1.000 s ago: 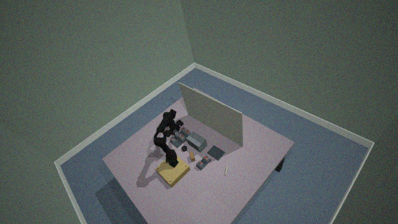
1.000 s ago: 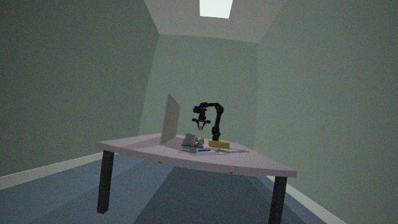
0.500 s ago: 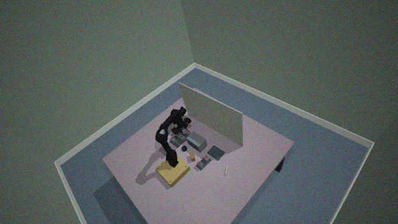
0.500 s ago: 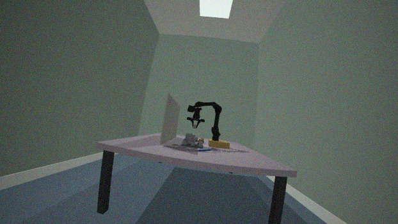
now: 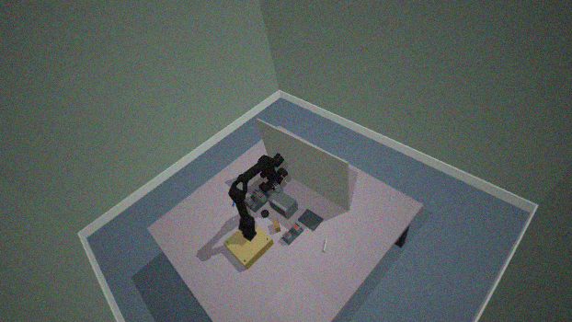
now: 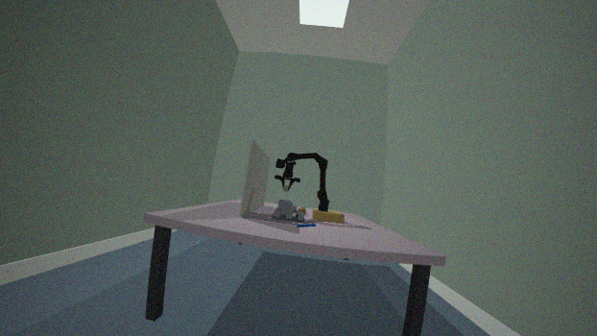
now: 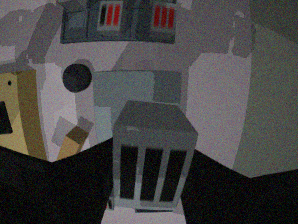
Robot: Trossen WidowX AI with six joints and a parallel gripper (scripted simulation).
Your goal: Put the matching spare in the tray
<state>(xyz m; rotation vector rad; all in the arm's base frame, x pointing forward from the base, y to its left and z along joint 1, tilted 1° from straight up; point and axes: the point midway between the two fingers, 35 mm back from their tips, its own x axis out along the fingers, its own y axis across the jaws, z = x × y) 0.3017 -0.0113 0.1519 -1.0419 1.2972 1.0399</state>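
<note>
My gripper tip is 10 mm past the tray, 230 mm to the left of it and 180 mm above it. Also, from my gripper tip: small brown block 150 mm behind, 80 mm to the right, 160 mm below; then tall pale panel 210 mm ahead, 60 mm to the right, 40 mm above; then grey mounted unit 20 mm behind, 20 mm to the right, 130 mm below.
</note>
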